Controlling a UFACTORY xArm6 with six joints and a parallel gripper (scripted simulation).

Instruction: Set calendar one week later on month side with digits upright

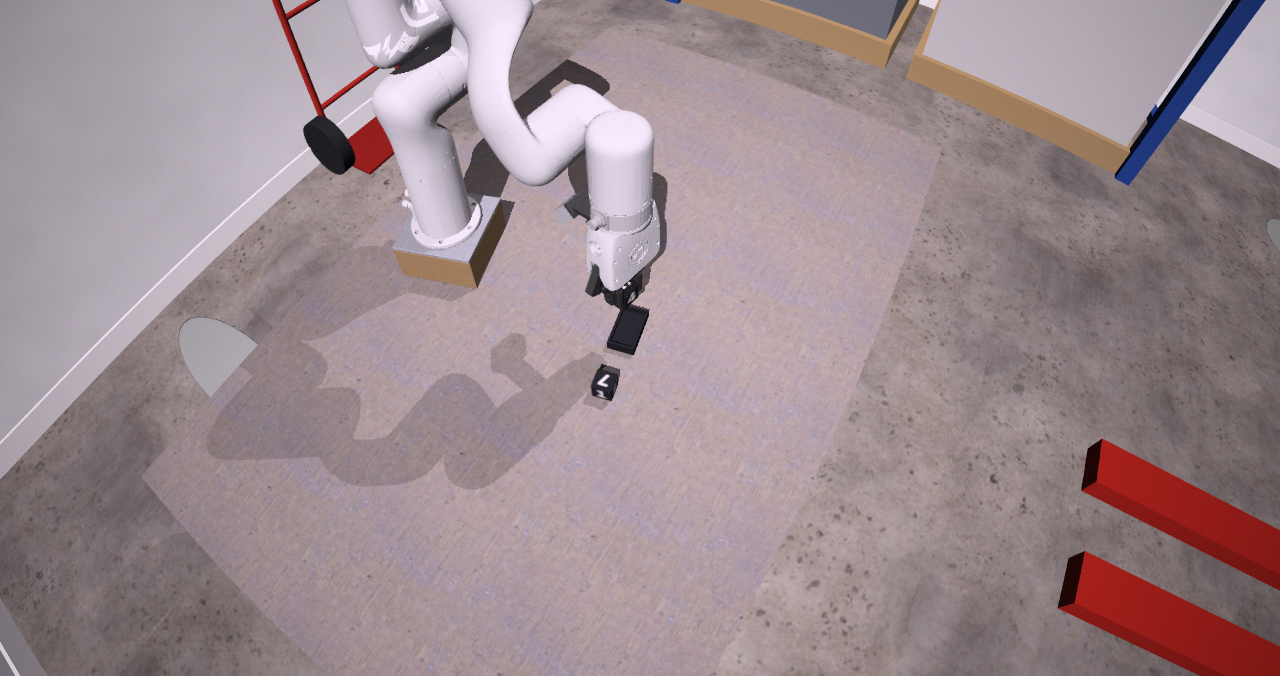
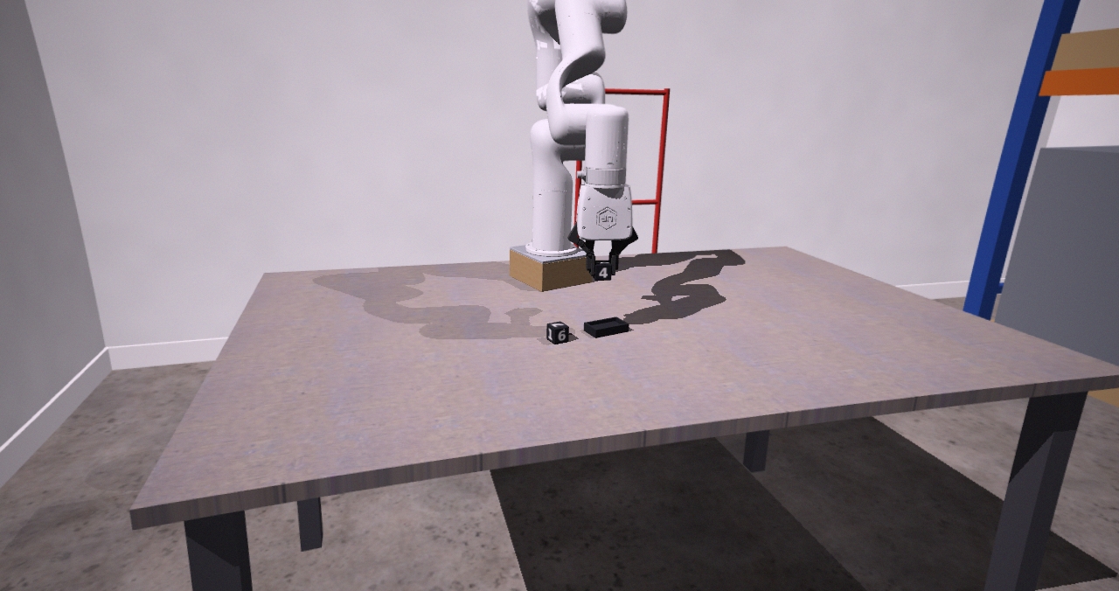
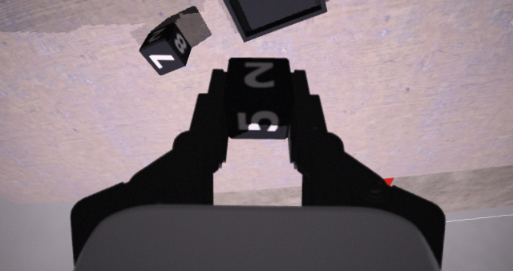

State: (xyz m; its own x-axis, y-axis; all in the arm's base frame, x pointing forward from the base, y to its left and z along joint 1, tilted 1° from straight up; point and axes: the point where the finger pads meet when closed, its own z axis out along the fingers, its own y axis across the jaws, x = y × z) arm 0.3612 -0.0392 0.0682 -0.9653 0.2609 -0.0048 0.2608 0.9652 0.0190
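Now: the black tray 2 cm to the left of my hand and 13 cm below it.
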